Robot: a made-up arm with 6 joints.
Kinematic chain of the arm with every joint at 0, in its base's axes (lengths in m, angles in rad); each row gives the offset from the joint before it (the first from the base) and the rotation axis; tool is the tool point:
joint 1: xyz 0 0 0.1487 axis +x
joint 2: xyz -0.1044 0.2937 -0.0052 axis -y
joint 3: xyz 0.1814 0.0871 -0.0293 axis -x
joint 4: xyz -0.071 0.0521 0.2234 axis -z
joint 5: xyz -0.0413 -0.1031 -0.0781 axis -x
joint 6: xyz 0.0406 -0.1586 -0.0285 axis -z
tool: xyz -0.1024 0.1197 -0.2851
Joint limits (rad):
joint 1: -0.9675..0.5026
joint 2: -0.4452..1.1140
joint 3: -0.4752..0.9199
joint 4: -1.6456..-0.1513
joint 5: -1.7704..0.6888
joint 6: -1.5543..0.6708
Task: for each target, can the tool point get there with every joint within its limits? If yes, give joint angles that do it. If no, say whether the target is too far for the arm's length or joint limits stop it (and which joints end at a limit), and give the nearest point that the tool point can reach.
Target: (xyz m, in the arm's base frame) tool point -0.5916 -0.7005 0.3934
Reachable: no: joint limits stop it (at a limit: joint 1, joint 2, joint 5, joint 6) | nearest point -0.2584 -0.1162 0.4027 | short by 0.673 m
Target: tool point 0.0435 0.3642 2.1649
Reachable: no: too far | nearest point 0.1358 0.1251 0.8413 | short by 1.348 m
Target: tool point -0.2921 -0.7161 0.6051
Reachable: no: joint limits stop it (at a limit: joint 1, joint 2, joint 5, joint 6) | nearest point -0.1390 -0.1571 0.5033 | short by 0.589 m
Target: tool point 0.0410 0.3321 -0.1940
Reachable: yes | joints -0.5934 0.9704 0.7691 -0.5307 -0.9422 0.4865
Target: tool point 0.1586 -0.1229 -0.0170
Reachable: yes | joints -0.7622 -0.2142 -0.1973 -0.7432 0.4620 -1.2538
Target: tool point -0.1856 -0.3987 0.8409
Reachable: no: joint limits stop it (at a limit: joint 1, joint 2, joint 5, joint 6) | nearest point -0.1084 -0.1044 0.6655 | short by 0.351 m
